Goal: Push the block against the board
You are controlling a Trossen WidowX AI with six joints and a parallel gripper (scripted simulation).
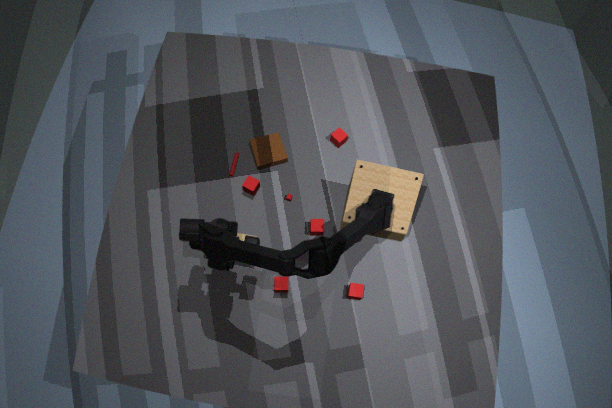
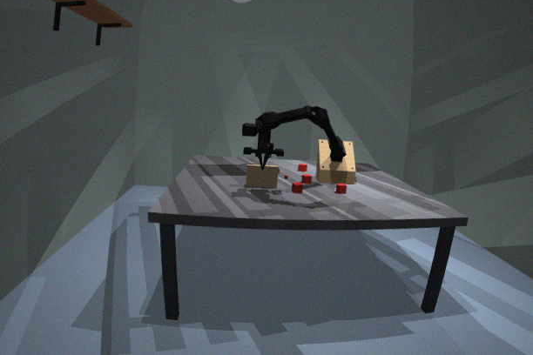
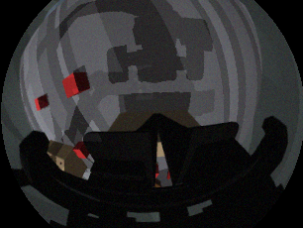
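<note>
The light tan board lies 4 cm to the right of my gripper tip and 4 cm below it. The rest, counted from my gripper tip: thin red stick: 8 cm ahead, 30 cm to the right, 8 cm below; then square block: 1 cm behind, 38 cm to the right, 7 cm below; then tiny red piece: 12 cm behind, 24 cm to the right, 8 cm below.
</note>
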